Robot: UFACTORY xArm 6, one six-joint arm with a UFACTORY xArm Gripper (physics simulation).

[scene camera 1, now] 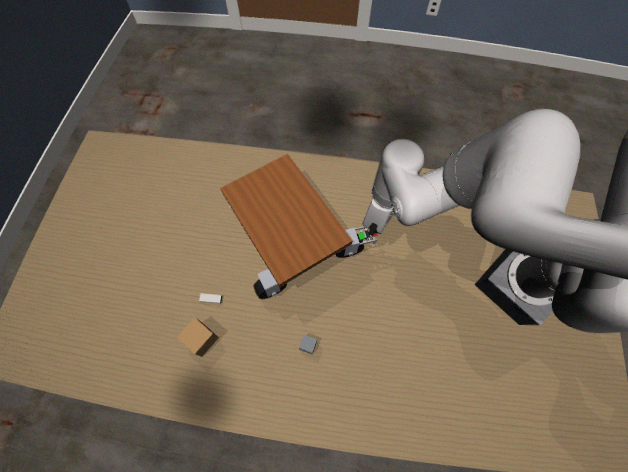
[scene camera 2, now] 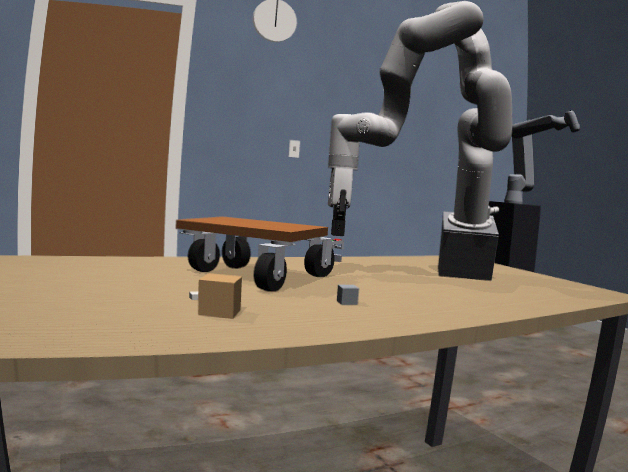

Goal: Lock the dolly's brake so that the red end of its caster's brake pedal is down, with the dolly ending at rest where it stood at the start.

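Places are measured from the arm's base along level axes (x ahead, y left, z up), in metres.
Pixels of known places: gripper, fingertip midpoint: (scene camera 1: pixel 375 229) (scene camera 2: pixel 337 235); arm's base at its link origin: (scene camera 1: pixel 535 277) (scene camera 2: pixel 469 222).
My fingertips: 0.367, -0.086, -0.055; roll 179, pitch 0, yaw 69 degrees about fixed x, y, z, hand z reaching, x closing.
Observation:
Ahead of a thing's pixels: the offset from my fingertips to its top centre, as dx, dy, dz. "pt": to the spot under its first point. Level surfaces: height alone.
The dolly {pt +0.219, +0.022, +0.026} (scene camera 1: pixel 286 218) (scene camera 2: pixel 253 226) has a reddish-brown wooden deck and stands on black caster wheels on the table. At its corner nearest the arm is the caster {pt +0.055, +0.053, +0.005} (scene camera 1: pixel 351 244) (scene camera 2: pixel 319 259) with the brake pedal. The pedal's green end {pt +0.033, +0.018, -0.012} (scene camera 1: pixel 361 235) shows in scene camera 1, on the side toward the deck. The pedal's red end {pt -0.001, +0.010, -0.009} (scene camera 1: pixel 375 234) (scene camera 2: pixel 337 239) is on the outer side, partly hidden by the fingertips in scene camera 1. My gripper (scene camera 1: pixel 373 230) (scene camera 2: pixel 338 234) is shut and empty, pointing down right above the red end. Whether it touches the pedal I cannot tell.
An orange-brown cube {+0.380, +0.323, -0.039} (scene camera 1: pixel 195 335) (scene camera 2: pixel 218 296), a small white block {+0.385, +0.221, -0.088} (scene camera 1: pixel 210 298) (scene camera 2: pixel 193 295) and a small grey cube {+0.119, +0.291, -0.066} (scene camera 1: pixel 308 344) (scene camera 2: pixel 347 294) lie on the table {dz -0.099} (scene camera 1: pixel 406 395) (scene camera 2: pixel 406 314), on the side of the dolly nearer scene camera 2. The arm's dark base (scene camera 2: pixel 467 253) stands at the right.

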